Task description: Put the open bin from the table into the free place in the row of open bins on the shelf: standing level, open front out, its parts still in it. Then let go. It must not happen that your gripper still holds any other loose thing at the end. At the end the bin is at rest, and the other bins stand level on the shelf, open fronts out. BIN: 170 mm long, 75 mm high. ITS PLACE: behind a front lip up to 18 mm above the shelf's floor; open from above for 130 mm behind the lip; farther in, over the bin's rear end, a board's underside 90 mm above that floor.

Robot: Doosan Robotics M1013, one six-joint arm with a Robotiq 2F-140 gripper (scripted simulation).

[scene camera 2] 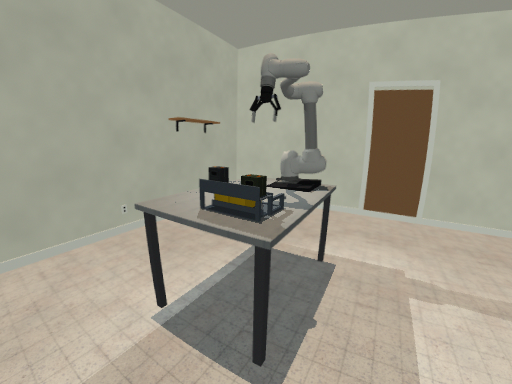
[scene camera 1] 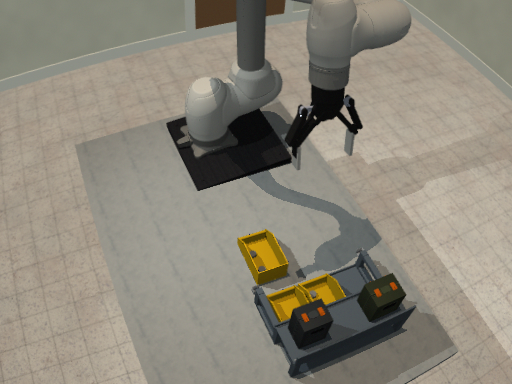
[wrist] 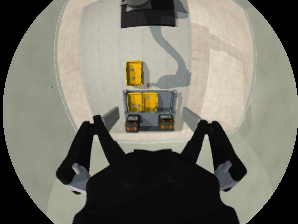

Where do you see a yellow open bin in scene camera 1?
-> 268,252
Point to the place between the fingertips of my gripper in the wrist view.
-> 150,112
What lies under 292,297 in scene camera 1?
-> A yellow open bin.
